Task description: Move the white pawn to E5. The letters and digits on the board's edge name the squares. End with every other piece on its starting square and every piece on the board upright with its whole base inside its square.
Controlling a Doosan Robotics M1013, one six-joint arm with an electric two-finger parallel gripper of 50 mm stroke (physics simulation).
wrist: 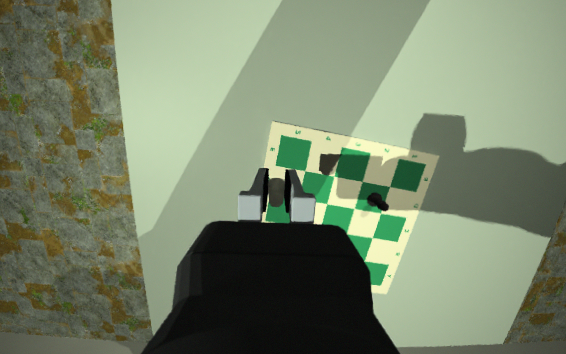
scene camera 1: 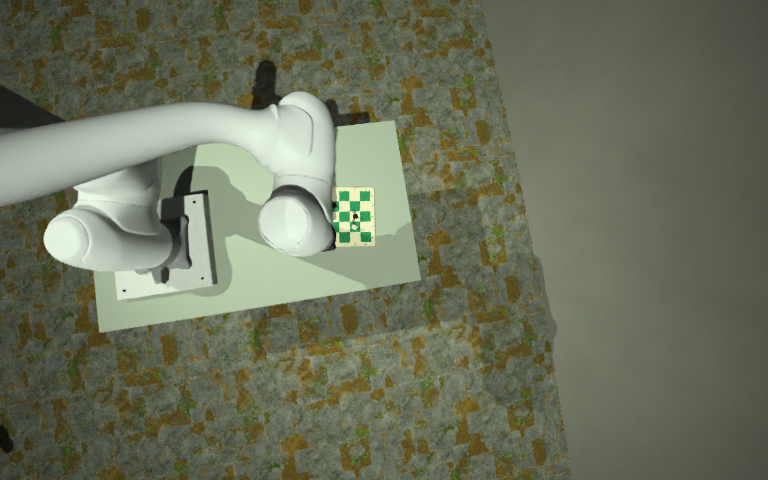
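Pixels of known places: gripper, fingertip midpoint: (wrist: 276,181); arm's base at its link origin: (scene camera 1: 163,245).
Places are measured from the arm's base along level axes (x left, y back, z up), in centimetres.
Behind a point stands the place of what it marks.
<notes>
My gripper (wrist: 276,181) @(x -5.0, y -55.3, z 7.0 cm) is shut on the white pawn (wrist: 276,195) @(x -5.0, y -55.6, z 9.5 cm), which looks grey in shadow. In the wrist view they hang above the board (scene camera 1: 372,226) @(x -0.8, y -72.2, z -2.3 cm) (wrist: 281,128) @(x -4.9, y -51.3, z -2.3 cm), in line with D5, just below the green E5 square (wrist: 293,152) @(x -3.1, y -54.0, z -2.3 cm). In the scene view the arm's head hides the gripper, the pawn and E5. A black pawn (scene camera 1: 334,205) @(x 8.0, y -59.3, z -0.9 cm) (wrist: 375,200) @(x 7.9, y -58.8, z -1.2 cm) stands on D2. In the scene view a black piece (scene camera 1: 355,216) @(x 3.0, y -66.5, z 0.6 cm) stands on B3 and a taller white piece (scene camera 1: 354,226) @(x -0.6, y -65.8, z 1.4 cm) on B4; the gripper body hides both in the wrist view.
The board lies on a pale green table top (scene camera 1: 373,147) @(x 29.5, y -75.9, z -2.9 cm) (wrist: 165,75) @(x -18.8, y -46.6, z -2.9 cm). The arm's base plate (scene camera 1: 198,243) @(x -0.7, y -11.8, z 0.1 cm) stands at the left in the scene view. Shadows of the arm cross the table and part of the board. A patterned stone floor (scene camera 1: 339,396) surrounds the table.
</notes>
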